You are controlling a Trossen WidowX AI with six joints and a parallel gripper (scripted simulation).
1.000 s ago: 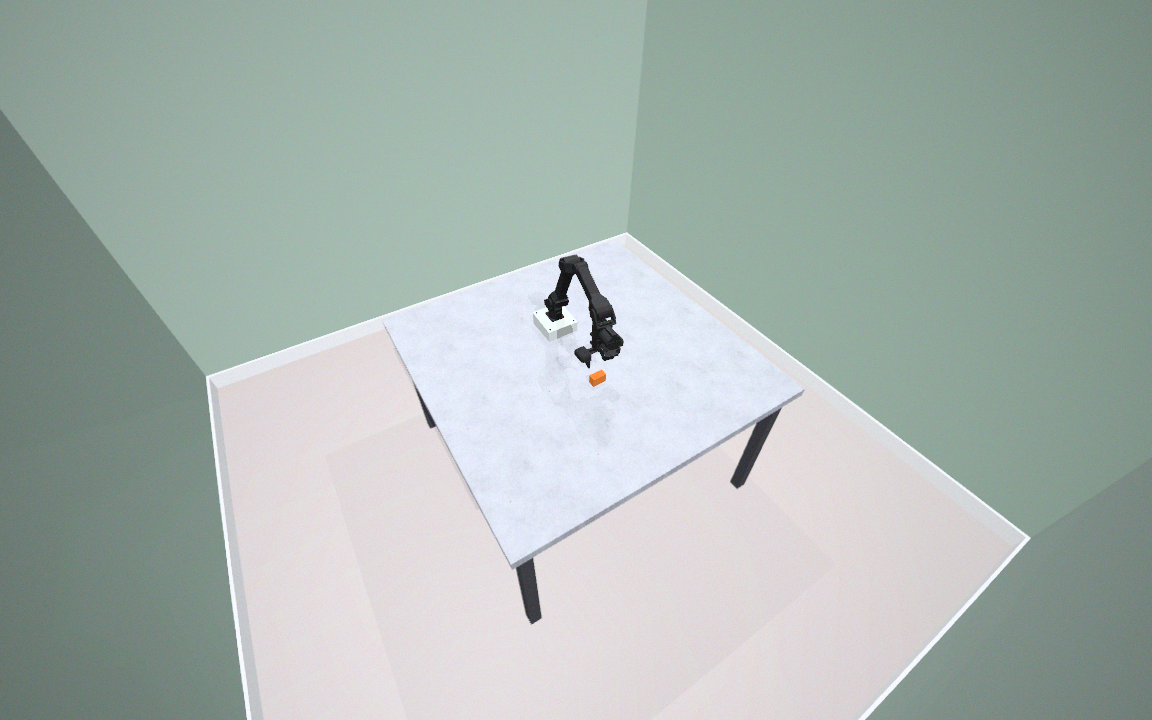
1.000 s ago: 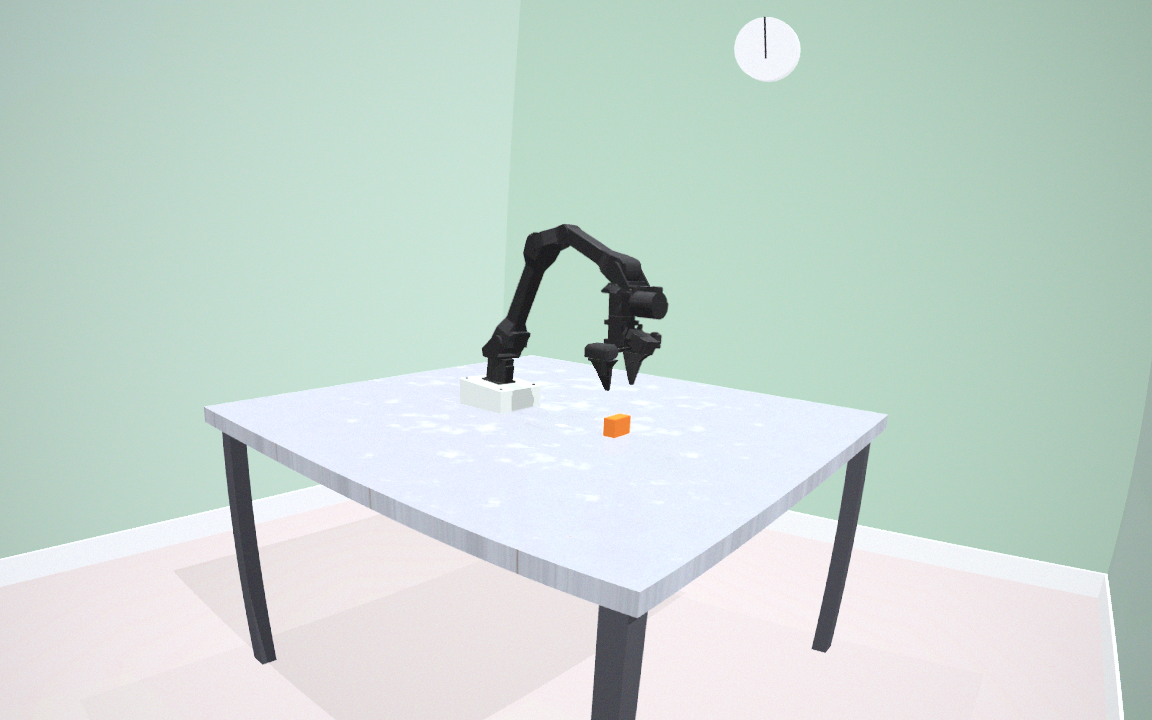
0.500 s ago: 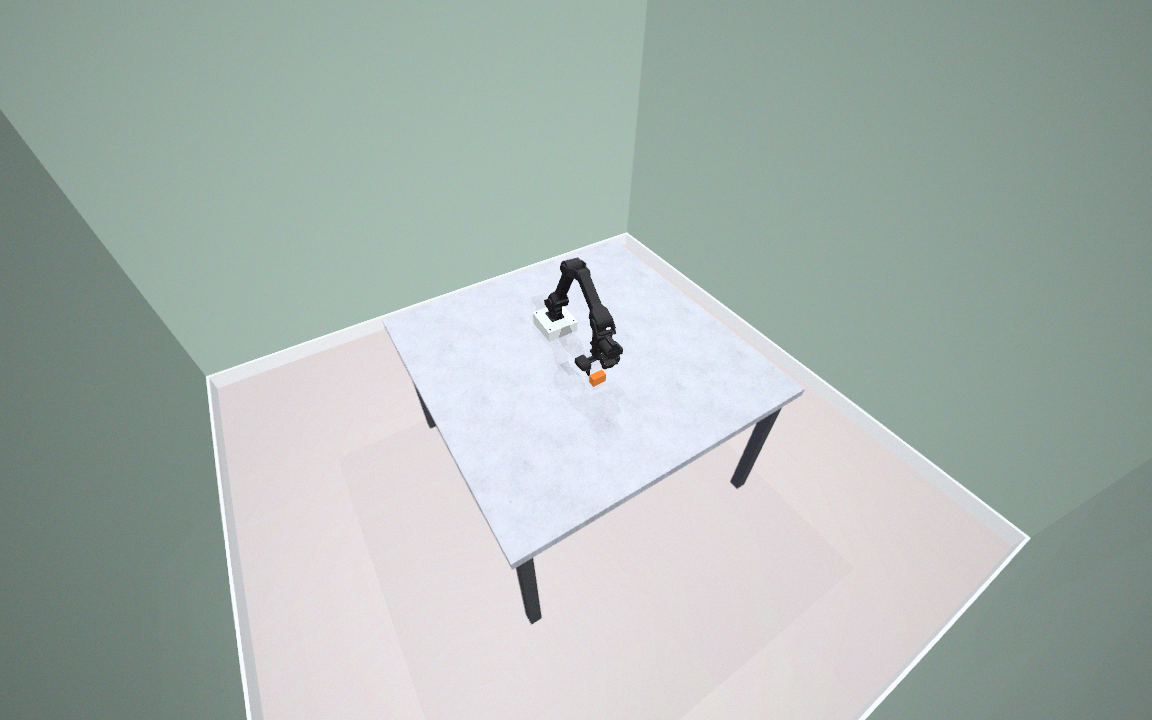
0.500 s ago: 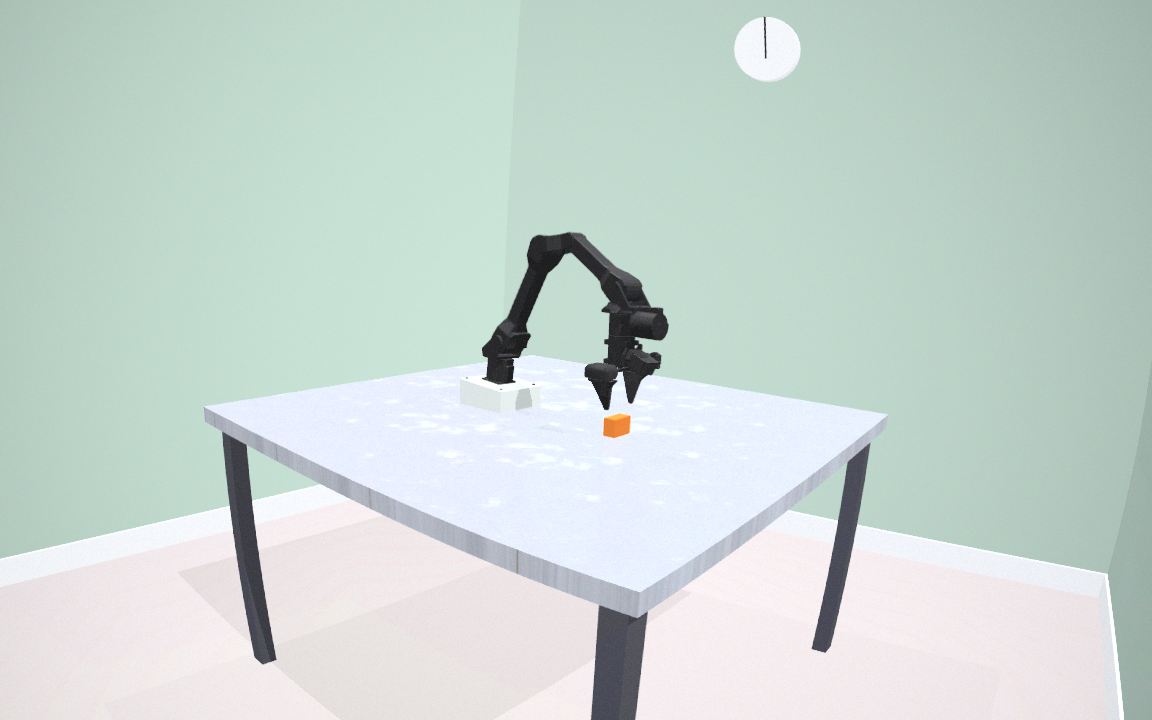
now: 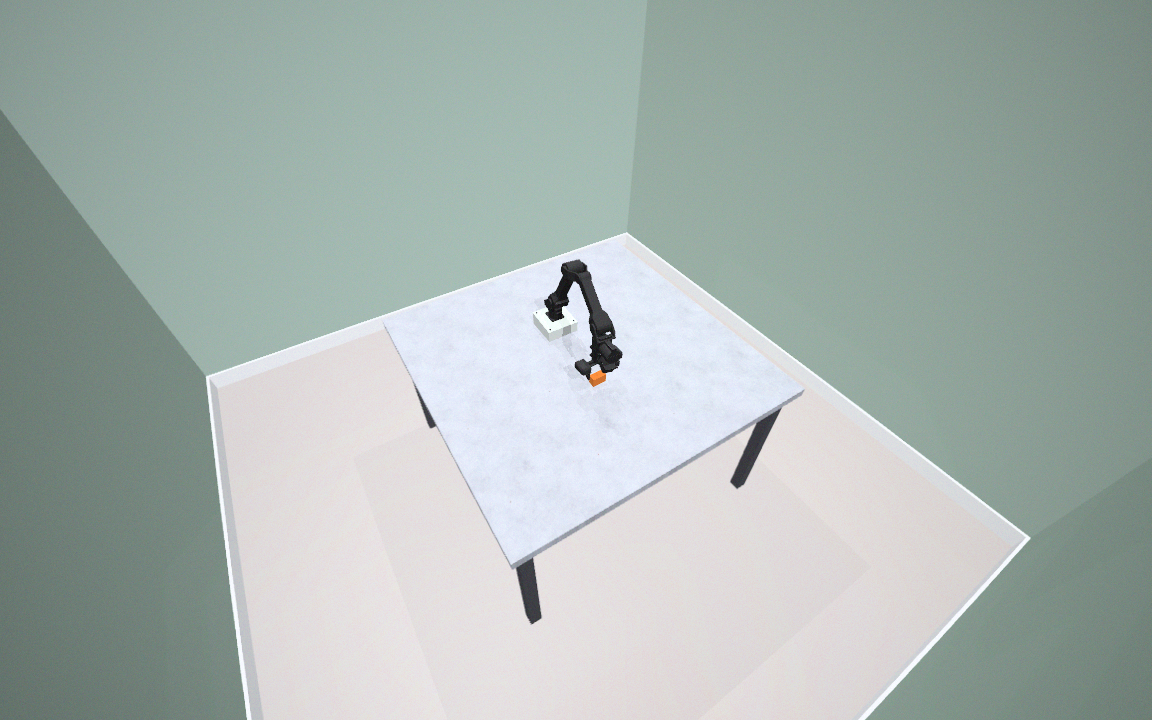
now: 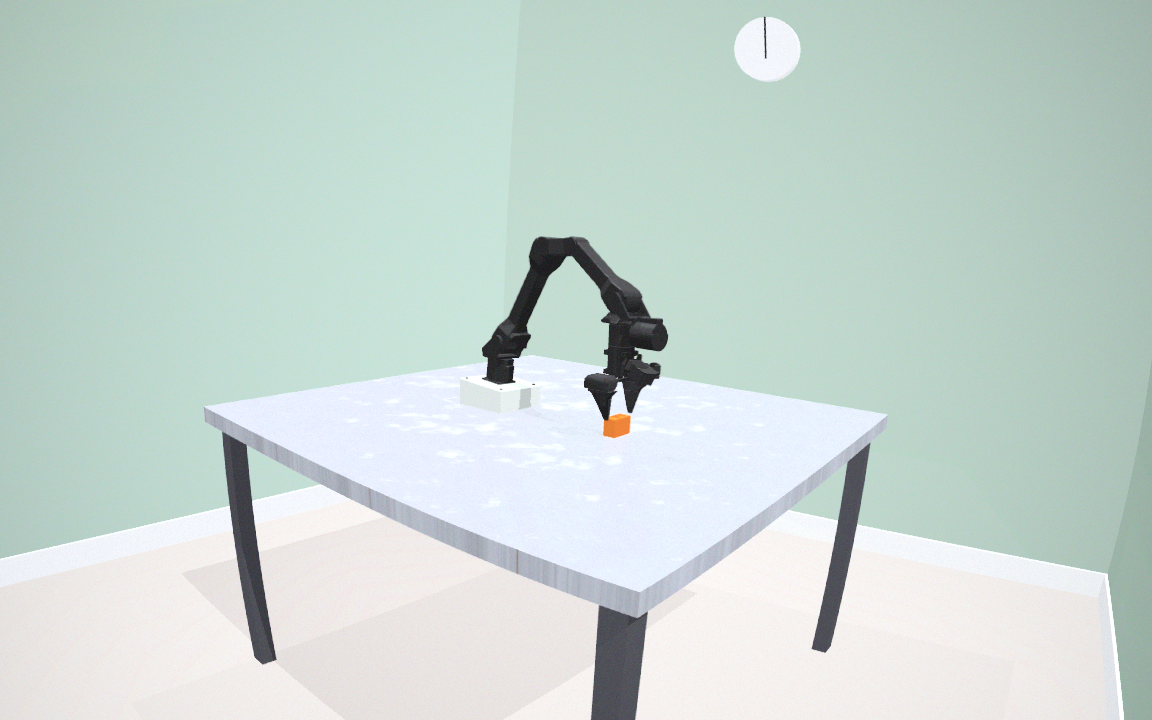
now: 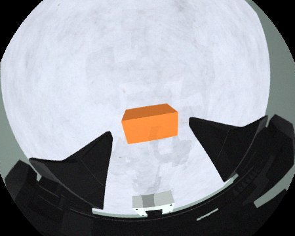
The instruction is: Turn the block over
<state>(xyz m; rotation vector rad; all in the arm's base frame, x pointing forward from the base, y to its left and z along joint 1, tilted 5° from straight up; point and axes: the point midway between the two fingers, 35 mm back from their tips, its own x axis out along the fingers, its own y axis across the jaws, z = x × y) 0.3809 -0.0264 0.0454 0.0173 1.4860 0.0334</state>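
Now: the block 2 cm below my gripper tip and 1 cm behind it.
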